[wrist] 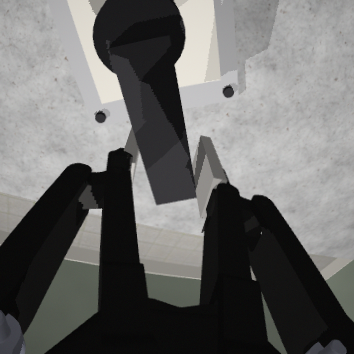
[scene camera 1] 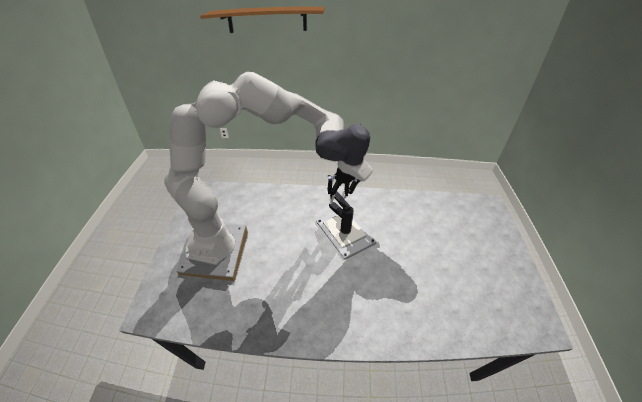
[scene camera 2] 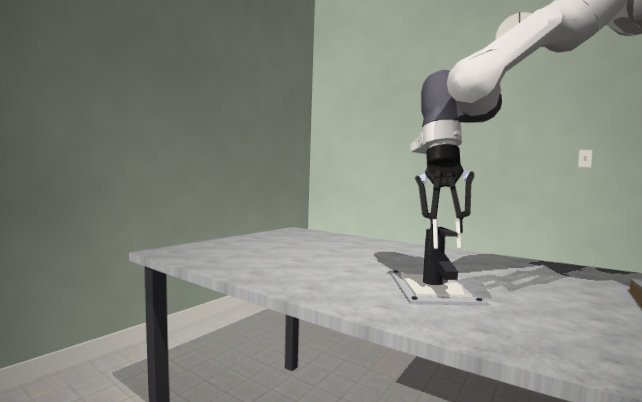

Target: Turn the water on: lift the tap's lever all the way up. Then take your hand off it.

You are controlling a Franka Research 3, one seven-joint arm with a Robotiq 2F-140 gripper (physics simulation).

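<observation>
The black tap stands upright on a pale base plate [scene camera 1: 359,247] [scene camera 2: 445,301] [wrist: 200,99]. Its round body [scene camera 1: 346,221] [scene camera 2: 432,262] [wrist: 137,30] carries the flat dark lever [scene camera 1: 342,201] [scene camera 2: 450,232] [wrist: 165,175] at the top. The lever sticks out from the body, roughly level, above the thicker spout [scene camera 1: 335,209] [scene camera 2: 449,270]. My gripper [scene camera 1: 338,197] [scene camera 2: 447,245] [wrist: 168,145] points down from above, with one pale pad on each side of the lever near its free end. It is shut on the lever. The lever partly hides the left pad in the wrist view.
The grey table [scene camera 1: 450,300] [scene camera 2: 250,270] bears the tap and the arm's base plate [scene camera 1: 240,252], which stands left of the tap in scene camera 1. A wooden shelf [scene camera 1: 262,12] hangs on the back wall, well above the table.
</observation>
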